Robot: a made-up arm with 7 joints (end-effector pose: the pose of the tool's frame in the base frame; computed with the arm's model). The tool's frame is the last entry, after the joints.
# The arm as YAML. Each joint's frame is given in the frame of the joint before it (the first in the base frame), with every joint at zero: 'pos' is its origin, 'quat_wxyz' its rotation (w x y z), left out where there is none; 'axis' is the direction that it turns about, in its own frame. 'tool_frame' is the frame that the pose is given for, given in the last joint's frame.
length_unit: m
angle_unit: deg
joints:
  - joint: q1
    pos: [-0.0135, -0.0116, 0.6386]
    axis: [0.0, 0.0, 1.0]
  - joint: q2
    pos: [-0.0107, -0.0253, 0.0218]
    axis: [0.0, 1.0, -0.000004]
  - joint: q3
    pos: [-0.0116, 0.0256, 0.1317]
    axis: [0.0, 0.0, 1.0]
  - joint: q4
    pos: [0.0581, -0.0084, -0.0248]
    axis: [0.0, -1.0, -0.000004]
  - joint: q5
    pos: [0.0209, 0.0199, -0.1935]
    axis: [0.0, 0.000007, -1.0]
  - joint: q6
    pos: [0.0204, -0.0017, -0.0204]
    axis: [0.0, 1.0, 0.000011]
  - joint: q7
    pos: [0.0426, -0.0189, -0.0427]
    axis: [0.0, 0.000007, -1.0]
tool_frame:
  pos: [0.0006, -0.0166, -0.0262]
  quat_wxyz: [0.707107, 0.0, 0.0, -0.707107]
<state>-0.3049 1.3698 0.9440 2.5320 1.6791 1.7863 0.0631</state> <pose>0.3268 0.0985 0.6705 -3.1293 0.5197 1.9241</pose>
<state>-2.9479 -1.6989 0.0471 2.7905 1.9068 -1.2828 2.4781</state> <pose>0.2843 0.1170 0.7587 2.1424 0.7024 0.3521</pose>
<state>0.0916 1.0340 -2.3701 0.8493 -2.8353 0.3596 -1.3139</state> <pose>-0.1809 -0.2511 0.7519 2.8981 1.0936 -2.6347</pose>
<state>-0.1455 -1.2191 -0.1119 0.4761 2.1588 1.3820 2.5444</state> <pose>0.1474 -0.0087 0.8144 -2.5553 -0.6828 -2.7236</pose>
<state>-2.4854 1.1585 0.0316 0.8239 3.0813 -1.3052 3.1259</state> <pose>0.0191 -0.0048 0.5052 -1.6375 0.0643 2.2956</pose>
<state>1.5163 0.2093 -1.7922 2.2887 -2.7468 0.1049 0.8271</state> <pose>0.2715 0.0068 0.9468 -2.6715 -0.5700 2.2794</pose>
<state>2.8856 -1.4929 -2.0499 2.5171 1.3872 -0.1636 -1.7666</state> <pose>0.3735 0.0327 0.5127 1.1321 0.6734 -1.6539</pose>
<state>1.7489 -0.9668 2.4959 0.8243 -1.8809 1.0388 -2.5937</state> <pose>-0.1705 -0.1352 0.4181 1.5261 0.3672 1.5769</pose>
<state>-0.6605 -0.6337 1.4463 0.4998 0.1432 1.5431 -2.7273</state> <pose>0.1392 0.0753 0.5465 0.6222 0.8300 1.7959</pose>
